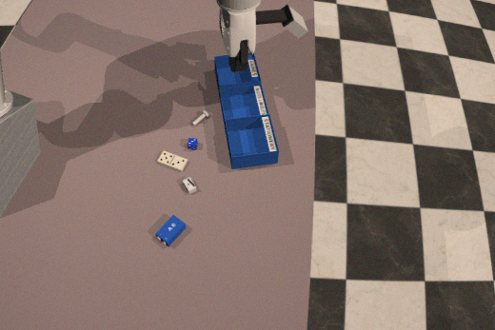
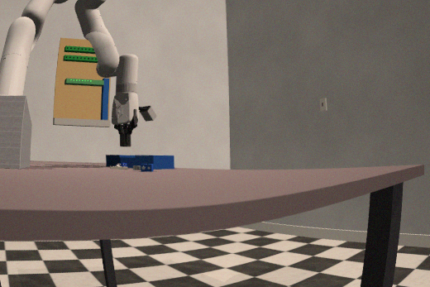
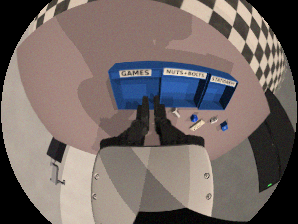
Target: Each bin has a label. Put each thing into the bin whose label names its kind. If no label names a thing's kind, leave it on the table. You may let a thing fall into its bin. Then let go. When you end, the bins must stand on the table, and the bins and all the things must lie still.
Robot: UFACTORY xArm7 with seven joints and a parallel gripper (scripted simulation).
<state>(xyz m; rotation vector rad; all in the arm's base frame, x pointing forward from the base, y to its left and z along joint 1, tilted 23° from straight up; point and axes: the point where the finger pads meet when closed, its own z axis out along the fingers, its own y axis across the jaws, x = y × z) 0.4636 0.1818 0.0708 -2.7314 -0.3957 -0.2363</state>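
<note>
My hand is 60 mm past the white sharpener, 230 mm to the left of it and 80 mm above it. Round my hand: blue three-part bin (20 mm ahead, 60 mm to the right, 70 mm below); blue die (70 mm behind, 150 mm to the right, 80 mm below); bolt (60 mm behind, 80 mm to the right, 80 mm below).
</note>
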